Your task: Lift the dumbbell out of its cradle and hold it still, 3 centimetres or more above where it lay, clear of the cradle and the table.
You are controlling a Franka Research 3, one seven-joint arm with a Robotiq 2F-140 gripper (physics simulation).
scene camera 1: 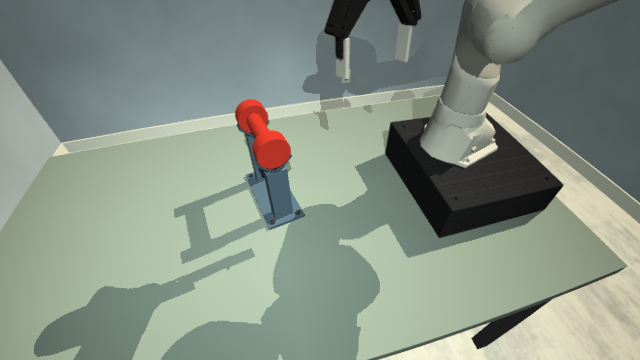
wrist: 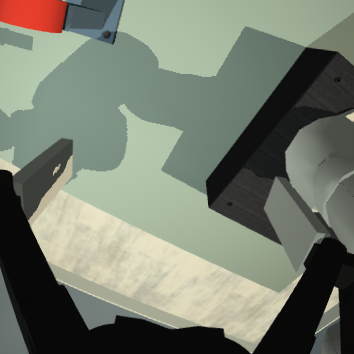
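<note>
The red dumbbell rests on top of the two uprights of the blue-grey cradle, which stands on the table. In the wrist view, part of a red dumbbell end and a corner of the cradle show at the top left. My gripper is wide open with nothing between its fingers. In the scene view it hangs above and to the right of the dumbbell, apart from it. The rest of the dumbbell is outside the wrist view.
The robot's arm base stands on a black block at the right of the table. A wall rises behind the table. The table's front edge and pale floor also show. Shadows of the arm and cradle fall across the table.
</note>
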